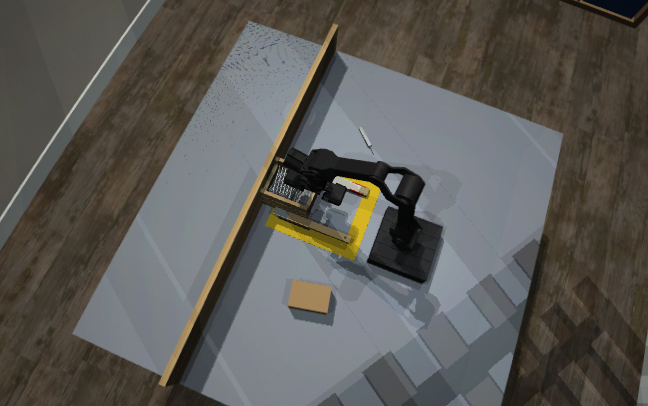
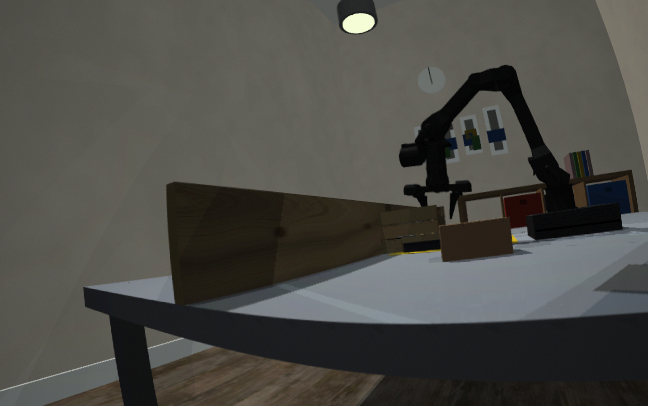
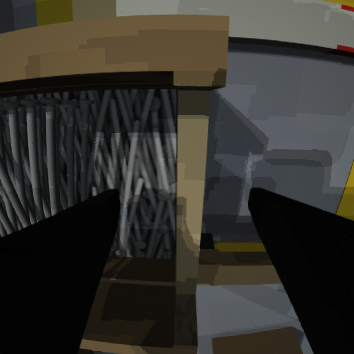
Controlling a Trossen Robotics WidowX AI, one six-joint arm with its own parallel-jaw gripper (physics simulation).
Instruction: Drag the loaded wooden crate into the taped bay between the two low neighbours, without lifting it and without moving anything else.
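Places are measured from the arm's base along level axes (x down, y right, z back), in millimetres.
Pixels of known places: gripper, fingertip midpoint: (image 1: 312, 193) (image 2: 439, 219) (image 3: 185, 197); arm's base, origin of the base link: (image 1: 403, 241) (image 2: 562, 210).
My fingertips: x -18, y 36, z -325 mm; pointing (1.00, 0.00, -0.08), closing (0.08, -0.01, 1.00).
Note:
For each thing: its middle in the pictures, then the offset to it from my fingertips.
- wooden crate, body centre: (image 3: 63, 185) (image 2: 414, 229) (image 1: 291, 189) dz -73, dx +18, dy -4 mm
- low white-and-red neighbour, body centre: (image 3: 254, 18) (image 1: 335, 180) dz +44, dx +67, dy +99 mm
- low narrow wooden neighbour, body centre: (image 3: 218, 256) (image 2: 448, 239) (image 1: 311, 226) dz +32, dx +53, dy -88 mm
- brown box, body centre: (image 2: 473, 238) (image 1: 309, 297) dz +112, dx +44, dy -304 mm
- thin white tool, body centre: (image 1: 366, 140) dz +95, dx +68, dy +286 mm
The wooden crate (image 1: 286, 199) (image 2: 411, 216) (image 3: 192, 160) is loaded with grey nails (image 3: 135, 200). Its far end is at or very near the long board. The yellow-taped bay (image 1: 367, 205) (image 3: 347, 195) extends from the crate toward the arm's base. A low white-and-red neighbour (image 1: 352, 186) (image 3: 290, 22) lies on one side, and a low narrow wooden neighbour (image 1: 325, 229) (image 3: 240, 275) on the other. My gripper (image 1: 314, 192) (image 2: 438, 211) (image 3: 185, 197) is open and empty, pointing down over the crate's base-side wall, one finger on the nail side, one on the bay side. Finger contact cannot be told.
The long upright board (image 1: 223, 260) (image 2: 225, 240) runs across the table behind the crate. A brown box (image 1: 310, 296) (image 2: 476, 240) (image 3: 257, 342) stands apart beyond the wooden neighbour. A thin white tool (image 1: 365, 137) lies beyond the white-and-red neighbour.

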